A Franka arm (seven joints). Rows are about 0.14 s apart.
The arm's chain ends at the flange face. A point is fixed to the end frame.
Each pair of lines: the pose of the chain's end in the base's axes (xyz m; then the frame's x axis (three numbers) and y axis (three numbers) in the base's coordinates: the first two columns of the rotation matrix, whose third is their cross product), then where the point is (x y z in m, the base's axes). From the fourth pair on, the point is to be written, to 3 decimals.
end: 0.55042, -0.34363, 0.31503, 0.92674, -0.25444, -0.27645, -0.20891, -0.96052, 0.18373
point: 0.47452 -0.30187 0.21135
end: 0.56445, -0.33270, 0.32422, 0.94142, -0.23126, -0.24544, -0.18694, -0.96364, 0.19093
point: 0.49053 -0.29451 0.21778
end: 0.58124, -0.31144, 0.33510, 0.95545, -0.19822, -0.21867, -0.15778, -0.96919, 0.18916
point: 0.50897 -0.27619 0.22653
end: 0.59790, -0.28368, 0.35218, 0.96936, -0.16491, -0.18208, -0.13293, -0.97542, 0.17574
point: 0.529 -0.250 0.241
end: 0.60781, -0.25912, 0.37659, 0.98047, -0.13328, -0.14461, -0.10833, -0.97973, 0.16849
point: 0.542 -0.227 0.263
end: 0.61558, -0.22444, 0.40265, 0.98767, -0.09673, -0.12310, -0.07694, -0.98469, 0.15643
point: 0.551 -0.194 0.288
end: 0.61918, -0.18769, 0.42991, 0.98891, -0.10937, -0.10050, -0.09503, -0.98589, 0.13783
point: 0.558 -0.154 0.314
